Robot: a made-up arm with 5 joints.
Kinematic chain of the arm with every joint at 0, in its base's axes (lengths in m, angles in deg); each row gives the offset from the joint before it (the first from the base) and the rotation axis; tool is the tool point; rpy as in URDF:
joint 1: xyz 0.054 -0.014 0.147 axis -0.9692 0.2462 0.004
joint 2: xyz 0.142 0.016 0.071 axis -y
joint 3: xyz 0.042 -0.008 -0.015 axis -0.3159 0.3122 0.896
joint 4: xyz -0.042 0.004 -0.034 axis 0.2 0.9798 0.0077
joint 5: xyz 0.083 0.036 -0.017 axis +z
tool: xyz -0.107 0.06 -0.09 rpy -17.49 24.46 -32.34
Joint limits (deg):
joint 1: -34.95..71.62
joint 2: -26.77..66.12
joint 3: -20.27..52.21
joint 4: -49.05..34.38
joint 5: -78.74..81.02
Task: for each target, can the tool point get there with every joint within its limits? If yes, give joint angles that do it. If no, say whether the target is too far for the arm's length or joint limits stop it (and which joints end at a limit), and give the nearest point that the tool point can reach.
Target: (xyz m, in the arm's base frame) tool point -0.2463 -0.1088 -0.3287
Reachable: no: too far | nearest point 0.0512 -0.0601 -0.0469 | short by 0.413 m
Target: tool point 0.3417 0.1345 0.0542
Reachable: yes | joints 14.00 11.12 -3.47 -12.50 -65.67
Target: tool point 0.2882 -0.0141 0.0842
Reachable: yes | joints 4.28 52.62 13.59 -2.85 36.15
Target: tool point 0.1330 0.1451 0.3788
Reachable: no: joint limits stop it (at a limit: joint 1, joint 2, joint 3, joint 4) | nearest point 0.1385 0.1424 0.2357 | short by 0.143 m
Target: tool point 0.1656 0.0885 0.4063
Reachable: no: joint limits stop it (at a limit: joint 1, joint 2, joint 4, joint 5) | nearest point 0.2879 0.0536 0.3919 | short by 0.128 m
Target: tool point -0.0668 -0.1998 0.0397
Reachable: no: joint limits stop it (at a limit: joint 1, joint 3, joint 4, joint 5) | nearest point 0.0322 -0.1028 0.0499 | short by 0.139 m
